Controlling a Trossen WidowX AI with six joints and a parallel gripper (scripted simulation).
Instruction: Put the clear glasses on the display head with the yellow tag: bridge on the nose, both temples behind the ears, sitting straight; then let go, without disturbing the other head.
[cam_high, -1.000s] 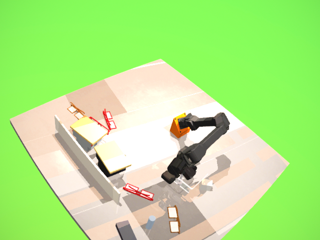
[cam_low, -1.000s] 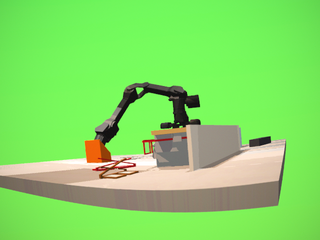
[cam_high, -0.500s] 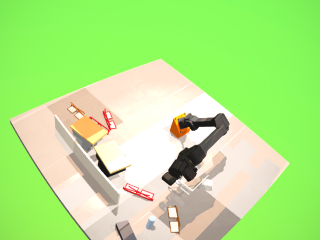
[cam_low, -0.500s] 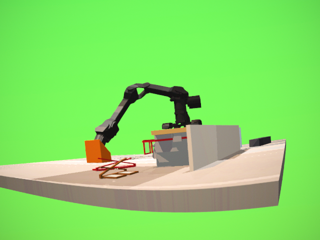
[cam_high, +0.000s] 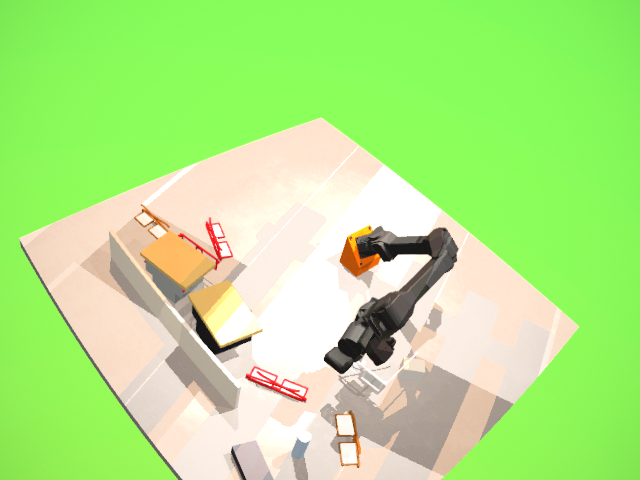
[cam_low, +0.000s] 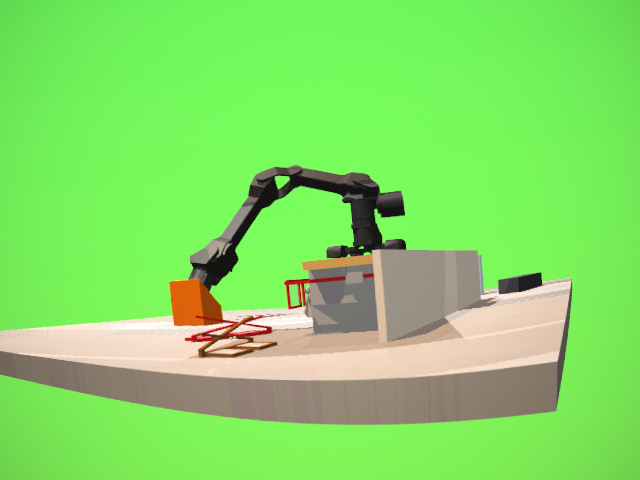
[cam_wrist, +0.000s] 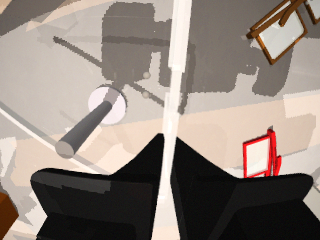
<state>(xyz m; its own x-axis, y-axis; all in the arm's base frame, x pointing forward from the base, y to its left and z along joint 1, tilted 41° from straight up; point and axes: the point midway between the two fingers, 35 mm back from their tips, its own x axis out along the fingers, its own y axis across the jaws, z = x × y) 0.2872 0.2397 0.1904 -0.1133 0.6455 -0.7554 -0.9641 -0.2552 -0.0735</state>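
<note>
My gripper tip is 60 mm past the peg, 10 mm to the left of it and 30 mm above it. Round my gripper tip: black display head 200 mm ahead, 250 mm to the right; white cube 160 mm behind, 90 mm to the left, 30 mm below; dark box 360 mm ahead, 140 mm to the left, 40 mm below.
</note>
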